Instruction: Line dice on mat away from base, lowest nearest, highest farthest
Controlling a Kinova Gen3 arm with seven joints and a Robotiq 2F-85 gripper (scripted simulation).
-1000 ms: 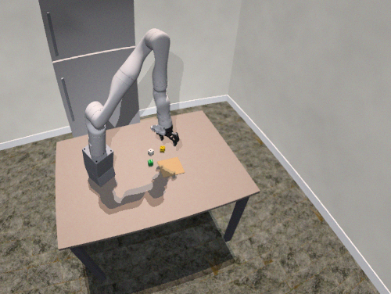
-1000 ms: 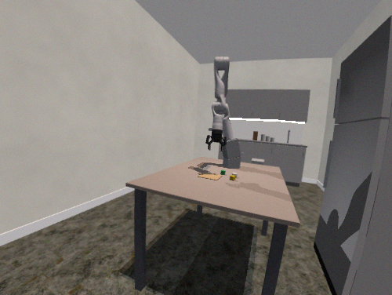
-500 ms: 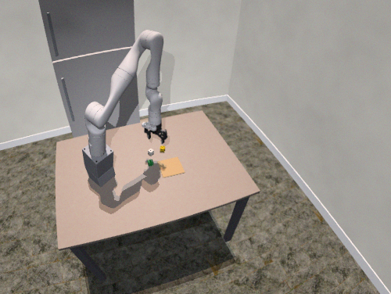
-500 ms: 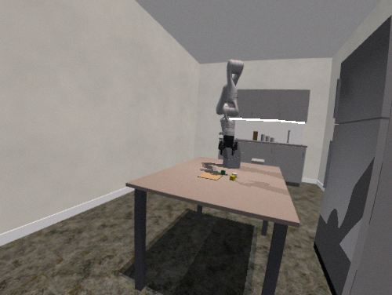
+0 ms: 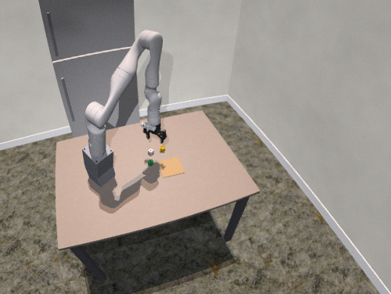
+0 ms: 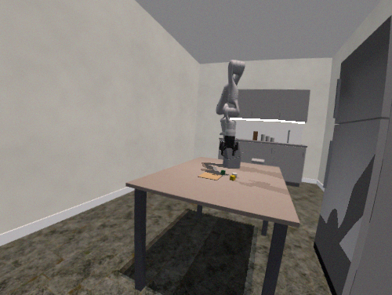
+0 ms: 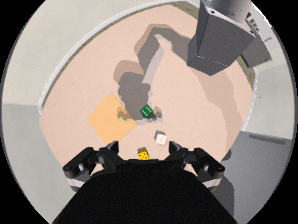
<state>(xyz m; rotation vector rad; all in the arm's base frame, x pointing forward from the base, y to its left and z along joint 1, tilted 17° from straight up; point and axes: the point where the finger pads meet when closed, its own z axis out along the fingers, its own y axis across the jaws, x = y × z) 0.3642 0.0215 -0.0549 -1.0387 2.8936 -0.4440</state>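
The white die is 14 cm below my hand, 6 cm to the left of it and 1 cm behind it. The rest, counted from my hand: mat 16 cm below, 11 cm to the right, 5 cm ahead; then green die 14 cm below, 5 cm behind, 3 cm to the right; then yellow die 14 cm below, 7 cm ahead, 5 cm to the left.
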